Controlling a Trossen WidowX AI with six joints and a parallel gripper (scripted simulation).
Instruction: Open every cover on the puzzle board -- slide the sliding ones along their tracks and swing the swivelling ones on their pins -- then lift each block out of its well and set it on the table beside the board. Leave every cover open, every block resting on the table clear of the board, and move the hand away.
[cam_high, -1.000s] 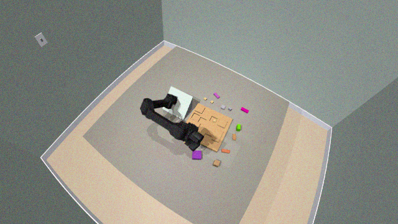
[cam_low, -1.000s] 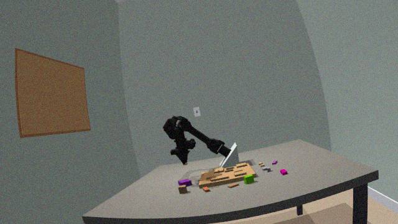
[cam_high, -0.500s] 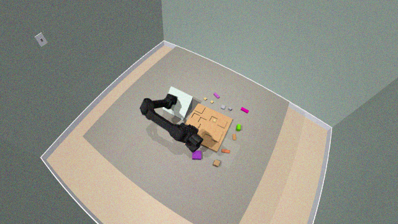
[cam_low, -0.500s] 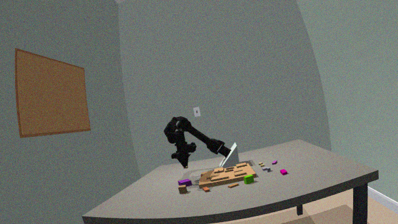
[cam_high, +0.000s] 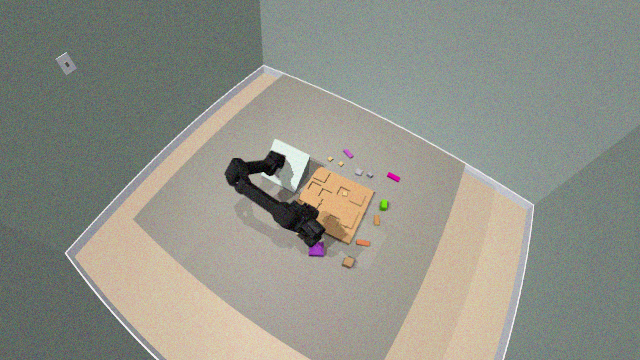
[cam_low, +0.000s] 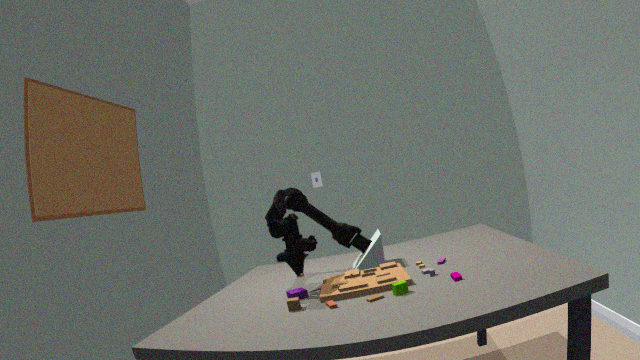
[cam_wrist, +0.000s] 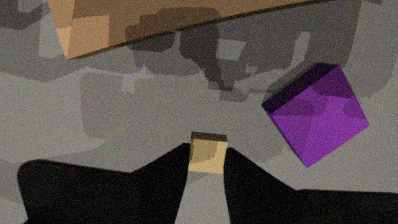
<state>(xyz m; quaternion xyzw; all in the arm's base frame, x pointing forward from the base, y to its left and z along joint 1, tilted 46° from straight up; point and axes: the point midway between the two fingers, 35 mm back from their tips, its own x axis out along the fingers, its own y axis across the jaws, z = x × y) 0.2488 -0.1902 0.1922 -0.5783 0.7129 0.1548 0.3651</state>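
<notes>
Now: gripper tip 6 cm short of the tan puzzle board, 24 cm to the right of it and 5 cm above it. The rest, counted from my gripper tip: green block (28 cm ahead, 31 cm to the left, 5 cm below); orange piece (26 cm ahead, 10 cm to the left, 6 cm below); brown piece (28 cm ahead, 23 cm to the left, 6 cm below).
</notes>
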